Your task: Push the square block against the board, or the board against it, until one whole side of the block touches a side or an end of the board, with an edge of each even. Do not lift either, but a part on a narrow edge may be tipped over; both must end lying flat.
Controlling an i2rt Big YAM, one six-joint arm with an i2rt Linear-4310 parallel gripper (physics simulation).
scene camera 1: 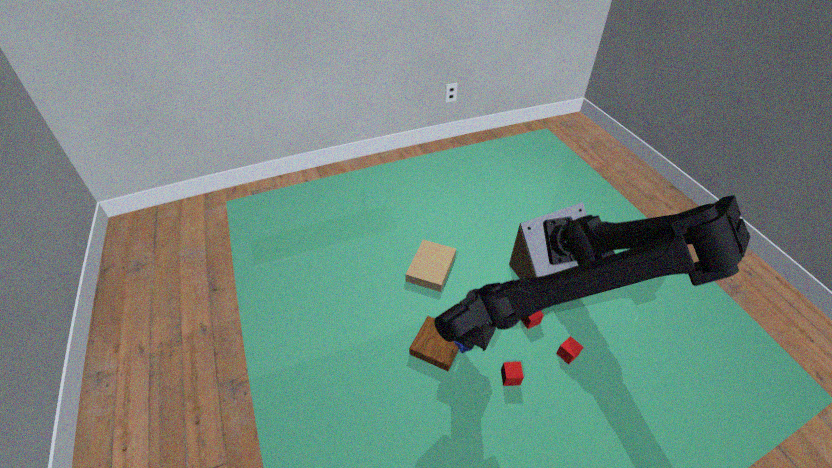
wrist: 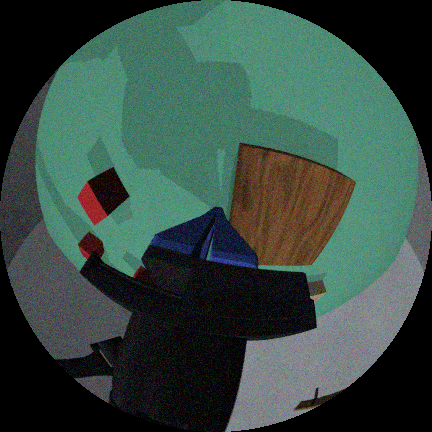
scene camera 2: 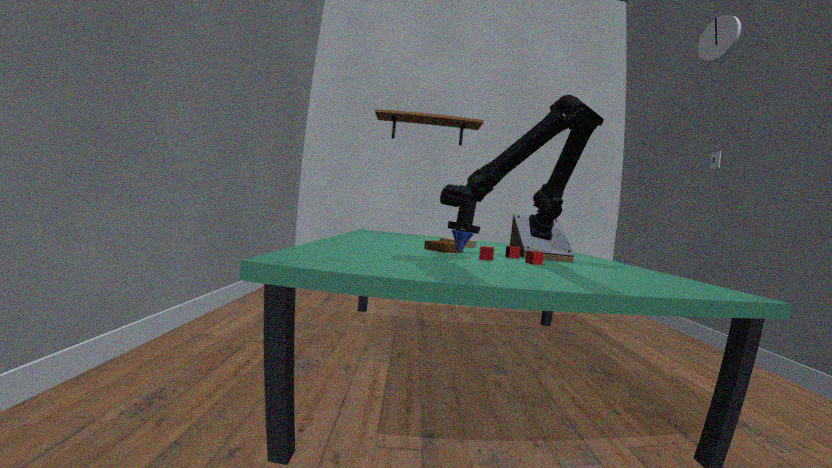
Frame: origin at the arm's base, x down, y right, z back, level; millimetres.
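Where they show: gripper, fingertip midpoint: [scene camera 1: 463, 350] [wrist: 217, 212] [scene camera 2: 459, 251]; arm's base, origin of the base link: [scene camera 1: 559, 240] [scene camera 2: 539, 228].
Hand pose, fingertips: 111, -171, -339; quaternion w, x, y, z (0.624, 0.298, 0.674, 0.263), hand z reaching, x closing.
Things, the pixels of their top centre, and the offset from my fingertips, as dx, dy, dz. Level surfaces: height alone.
- square block, middle of its top: [wrist: 293, 225] [scene camera 1: 437, 339] [scene camera 2: 444, 242] -25, +35, -53
- board, middle of its top: [wrist: 291, 309] [scene camera 1: 431, 261] [scene camera 2: 458, 239] -25, +274, +13
- green table, its level: dx +6
- cube, middle of its top: [wrist: 89, 205] [scene camera 1: 513, 369] [scene camera 2: 487, 247] -34, -97, +82
The square block [scene camera 1: 433, 343] [scene camera 2: 439, 246] [wrist: 290, 210] is dark brown wood and lies flat on the green table. The board [scene camera 1: 431, 261] [scene camera 2: 471, 244] [wrist: 317, 288] is light wood and lies flat, apart from the block, behind it in the scene camera 1 view; in the wrist view my gripper body hides most of it. My gripper [scene camera 1: 461, 348] [scene camera 2: 460, 250] [wrist: 217, 212] is shut and empty, with its blue fingertips pointing down low, close beside one side of the block. I cannot tell whether they touch it. In the scene camera 1 view the wrist hides one corner of the block.
Three red cubes stand on the green table [scene camera 1: 325, 232] [scene camera 2: 349, 256]: one cube [scene camera 1: 512, 373] [scene camera 2: 486, 253] is nearest the block, and two others [scene camera 1: 570, 349] [scene camera 1: 533, 318] are nearer the arm side. The arm's base plate [scene camera 1: 538, 256] is behind them on the right.
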